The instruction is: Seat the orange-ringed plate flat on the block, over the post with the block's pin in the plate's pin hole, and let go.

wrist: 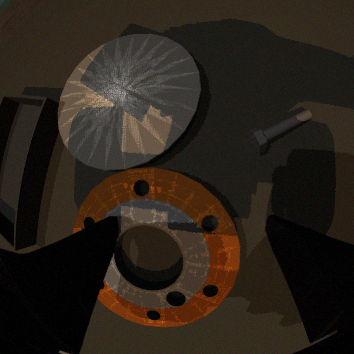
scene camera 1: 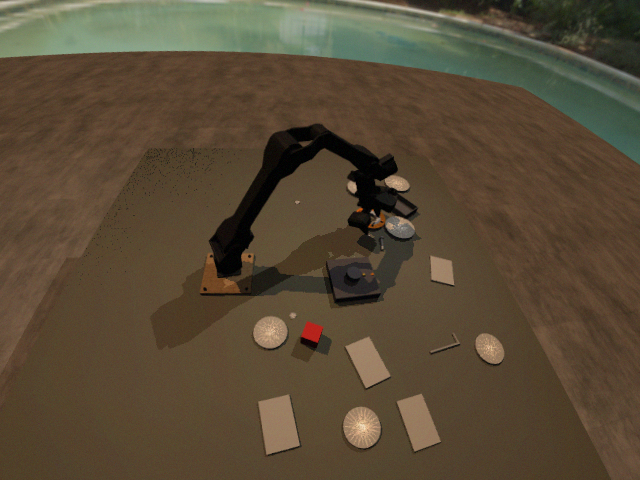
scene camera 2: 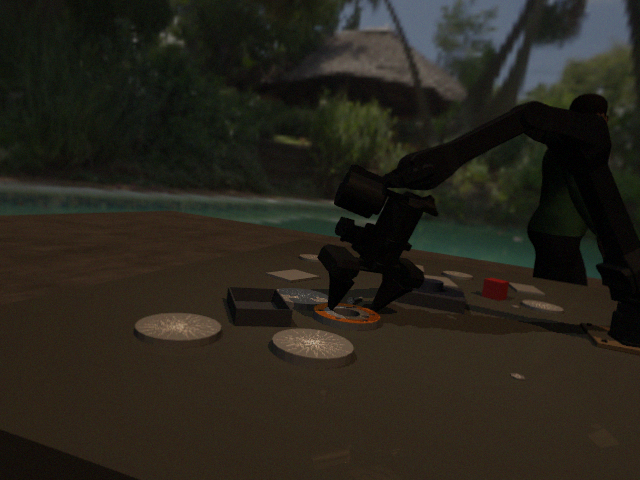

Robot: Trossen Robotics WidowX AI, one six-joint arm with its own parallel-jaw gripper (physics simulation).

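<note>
The orange-ringed plate point(scene camera 1: 381, 224) point(scene camera 2: 361, 322) point(wrist: 225, 255) lies flat on the table, with a large central hole and a smaller hole in its grey inner part. My gripper point(scene camera 1: 372, 223) point(scene camera 2: 352, 310) point(wrist: 194, 224) is open and empty, low over the plate. In the wrist view its left finger overlaps the plate's left side; its right finger is beyond the right rim. The dark block point(scene camera 1: 341, 290) point(scene camera 2: 439, 300) lies apart from the plate, nearer the front in scene camera 1. Its round post point(scene camera 1: 354, 273) point(scene camera 2: 433, 283) and small orange-yellow pin marks beside it are uncovered.
A grey disc point(scene camera 1: 399, 227) point(scene camera 2: 302, 296) point(wrist: 130, 100) lies close beside the plate. A dark open tray point(scene camera 1: 415, 210) point(scene camera 2: 258, 315) and a bolt point(scene camera 1: 382, 243) point(wrist: 285, 128) are near. A red cube point(scene camera 1: 311, 333) point(scene camera 2: 495, 288), several pale discs and flat rectangles lie farther off.
</note>
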